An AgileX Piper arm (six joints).
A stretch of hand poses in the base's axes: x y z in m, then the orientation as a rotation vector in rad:
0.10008, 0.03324, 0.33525, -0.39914, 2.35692, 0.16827
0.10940, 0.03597, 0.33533, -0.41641, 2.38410, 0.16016
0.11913, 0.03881, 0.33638, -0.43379, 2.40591, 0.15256
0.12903, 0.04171, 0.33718, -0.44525, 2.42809, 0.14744
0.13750, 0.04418, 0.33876, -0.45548, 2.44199, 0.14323
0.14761, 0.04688, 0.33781, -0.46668, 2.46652, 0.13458
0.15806, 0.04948, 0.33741, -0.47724, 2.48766, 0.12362
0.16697, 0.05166, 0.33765, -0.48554, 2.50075, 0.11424
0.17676, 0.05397, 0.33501, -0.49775, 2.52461, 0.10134
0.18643, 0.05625, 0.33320, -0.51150, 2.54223, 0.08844
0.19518, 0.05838, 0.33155, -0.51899, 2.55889, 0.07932
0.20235, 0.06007, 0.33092, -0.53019, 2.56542, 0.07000
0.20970, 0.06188, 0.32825, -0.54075, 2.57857, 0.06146
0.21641, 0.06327, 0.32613, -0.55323, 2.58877, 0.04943
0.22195, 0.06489, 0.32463, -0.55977, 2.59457, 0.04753
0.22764, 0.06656, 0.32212, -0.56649, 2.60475, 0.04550
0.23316, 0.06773, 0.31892, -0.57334, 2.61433, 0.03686
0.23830, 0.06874, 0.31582, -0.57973, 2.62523, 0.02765
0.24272, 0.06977, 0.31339, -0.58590, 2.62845, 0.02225
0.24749, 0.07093, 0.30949, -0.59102, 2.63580, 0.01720
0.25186, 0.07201, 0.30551, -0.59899, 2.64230, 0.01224
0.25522, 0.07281, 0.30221, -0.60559, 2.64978, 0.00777
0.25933, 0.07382, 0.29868, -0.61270, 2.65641, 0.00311
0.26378, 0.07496, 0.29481, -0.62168, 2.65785, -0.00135
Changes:
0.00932, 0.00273, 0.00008, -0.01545, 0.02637, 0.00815
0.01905, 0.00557, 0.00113, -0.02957, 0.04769, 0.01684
0.02895, 0.00847, 0.00193, -0.04017, 0.06940, 0.02193
0.03742, 0.01094, 0.00351, -0.04838, 0.08311, 0.02697
0.04753, 0.01364, 0.00256, -0.06159, 0.10662, 0.03066
0.05798, 0.01624, 0.00216, -0.07557, 0.12649, 0.03349
0.06689, 0.01842, 0.00240, -0.08646, 0.13859, 0.03575
0.07668, 0.02073, -0.00024, -0.10249, 0.16112, 0.03898
0.08635, 0.02301, -0.00205, -0.11791, 0.17779, 0.04371
0.09510, 0.02514, -0.00370, -0.12872, 0.19353, 0.04520
0.10227, 0.02683, -0.00433, -0.13922, 0.19976, 0.04991
0.10962, 0.02864, -0.00700, -0.14992, 0.21255, 0.05389
0.11633, 0.03003, -0.00912, -0.16305, 0.22227, 0.05844
0.12187, 0.03165, -0.01062, -0.16702, 0.22840, 0.06197
0.12756, 0.03332, -0.01313, -0.17173, 0.23882, 0.06525
0.13308, 0.03449, -0.01633, -0.18079, 0.24787, 0.06689
0.13822, 0.03550, -0.01943, -0.19026, 0.25813, 0.06797
0.14264, 0.03653, -0.02186, -0.19605, 0.26134, 0.07048
0.14741, 0.03769, -0.02576, -0.20186, 0.26852, 0.07205
0.15178, 0.03877, -0.02974, -0.20828, 0.27523, 0.07563
0.15514, 0.03957, -0.03304, -0.21411, 0.28282, 0.07834
0.15925, 0.04058, -0.03657, -0.22007, 0.28963, 0.08139
0.16370, 0.04172, -0.04044, -0.22576, 0.29163, 0.08613

